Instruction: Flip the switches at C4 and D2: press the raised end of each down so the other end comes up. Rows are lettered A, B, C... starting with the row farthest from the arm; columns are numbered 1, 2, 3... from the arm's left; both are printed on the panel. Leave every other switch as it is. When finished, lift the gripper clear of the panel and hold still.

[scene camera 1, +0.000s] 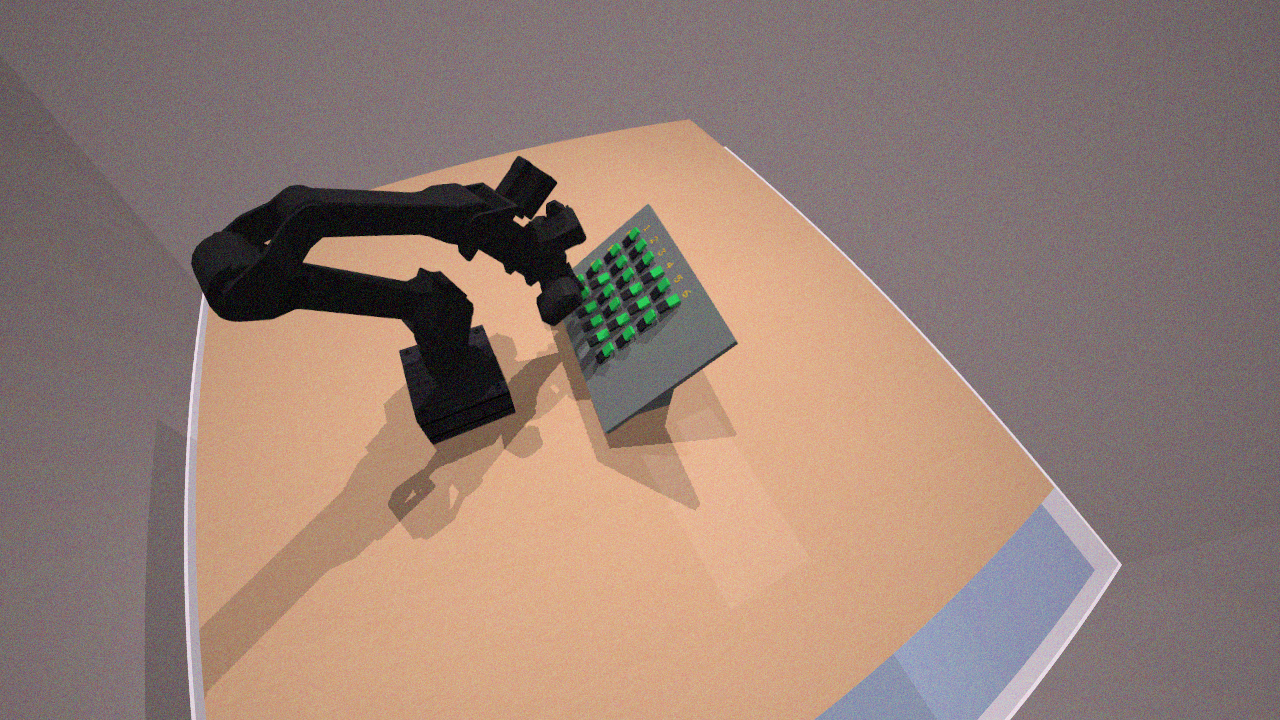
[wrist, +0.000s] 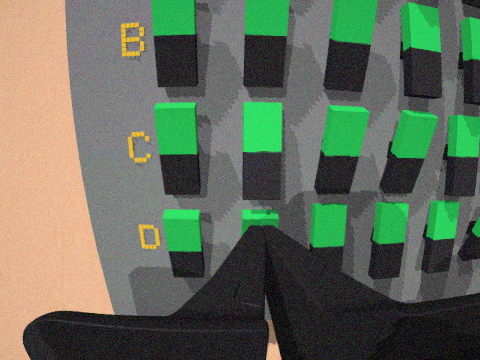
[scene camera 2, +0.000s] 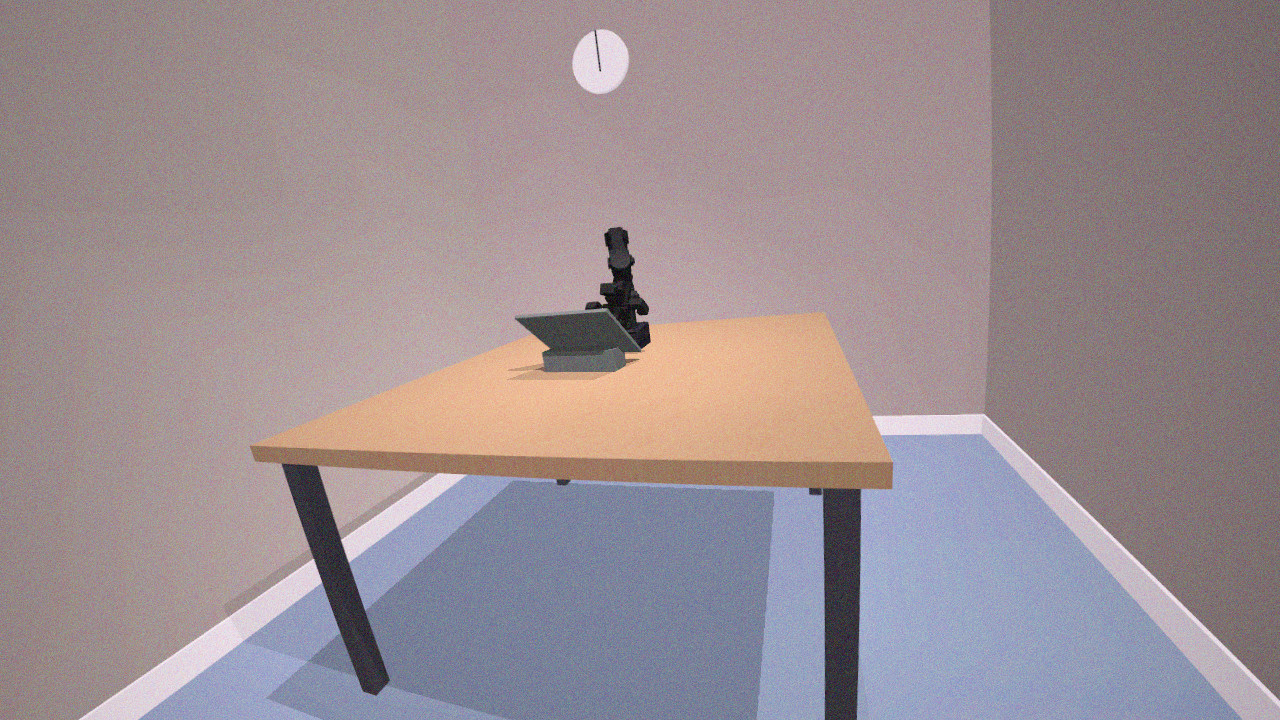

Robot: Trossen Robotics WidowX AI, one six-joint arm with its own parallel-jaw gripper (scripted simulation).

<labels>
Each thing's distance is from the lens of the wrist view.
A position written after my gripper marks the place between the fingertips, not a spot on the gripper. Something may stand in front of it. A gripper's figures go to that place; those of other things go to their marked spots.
my gripper (wrist: pixel 260 236): 10 cm
switch (wrist: pixel 414 134): 12 cm
</labels>
